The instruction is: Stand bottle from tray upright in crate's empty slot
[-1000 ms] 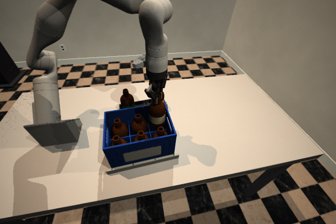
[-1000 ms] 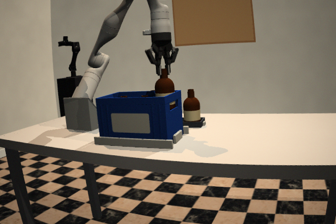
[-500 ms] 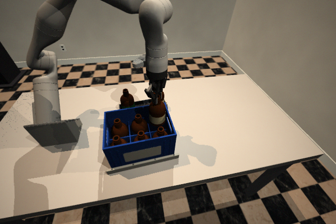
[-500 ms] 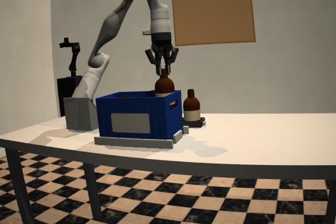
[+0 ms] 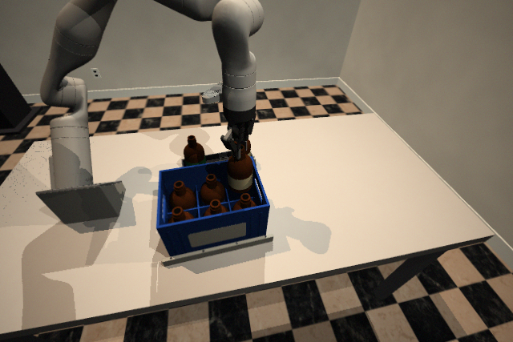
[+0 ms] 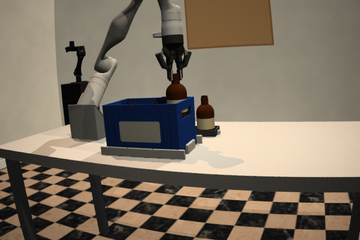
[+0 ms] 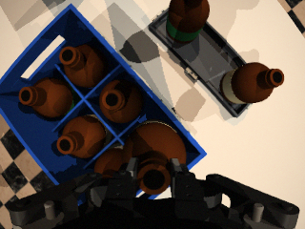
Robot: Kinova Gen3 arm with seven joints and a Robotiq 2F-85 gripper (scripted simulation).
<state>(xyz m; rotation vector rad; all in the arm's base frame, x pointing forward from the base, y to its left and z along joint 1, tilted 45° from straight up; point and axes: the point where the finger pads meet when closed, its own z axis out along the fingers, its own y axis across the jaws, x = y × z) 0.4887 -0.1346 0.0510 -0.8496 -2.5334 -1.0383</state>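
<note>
The crate lies 80 mm behind my hand, 50 mm to the right of it and 170 mm below it. The rest, counted from my hand: dark tray: 60 mm behind, 190 mm to the left, 240 mm below.
</note>
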